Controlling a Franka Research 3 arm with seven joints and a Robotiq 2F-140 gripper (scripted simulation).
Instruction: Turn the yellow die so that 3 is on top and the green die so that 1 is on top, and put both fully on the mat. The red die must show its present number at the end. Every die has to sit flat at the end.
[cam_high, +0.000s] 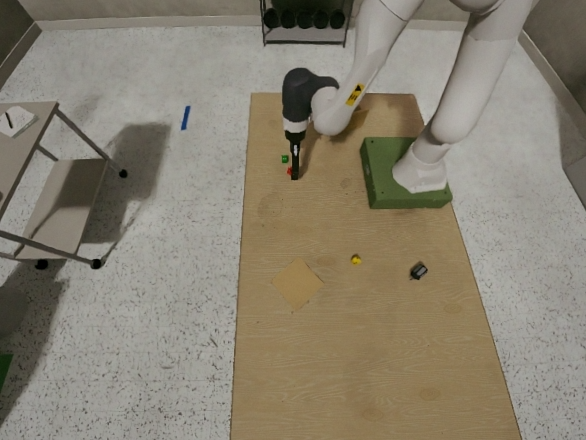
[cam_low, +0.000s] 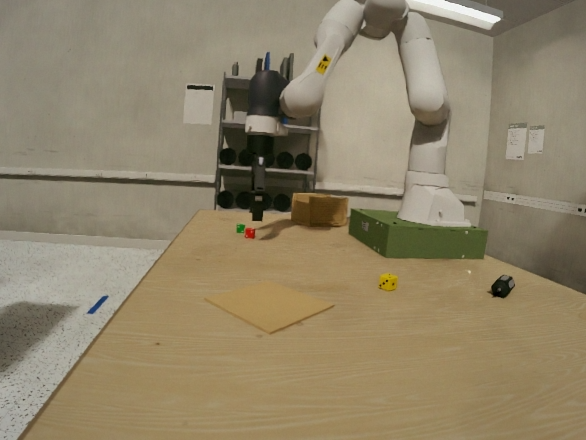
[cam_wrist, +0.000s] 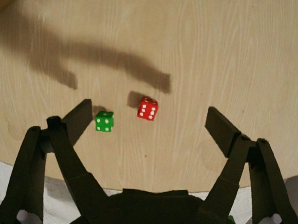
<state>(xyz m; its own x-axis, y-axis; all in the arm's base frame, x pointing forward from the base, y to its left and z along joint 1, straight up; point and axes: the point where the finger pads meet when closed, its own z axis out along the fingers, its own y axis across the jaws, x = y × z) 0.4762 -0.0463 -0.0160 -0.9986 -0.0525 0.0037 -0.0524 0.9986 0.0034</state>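
Now: the red die 60 mm below my hand and 10 mm ahead of it. From my hand the other things lie so: wooden box (320 mm to the right, 240 mm behind, 20 mm below); then yellow die (400 mm to the left, 240 mm behind, 60 mm below); then green die (70 mm to the right, 60 mm below, 40 mm ahead).
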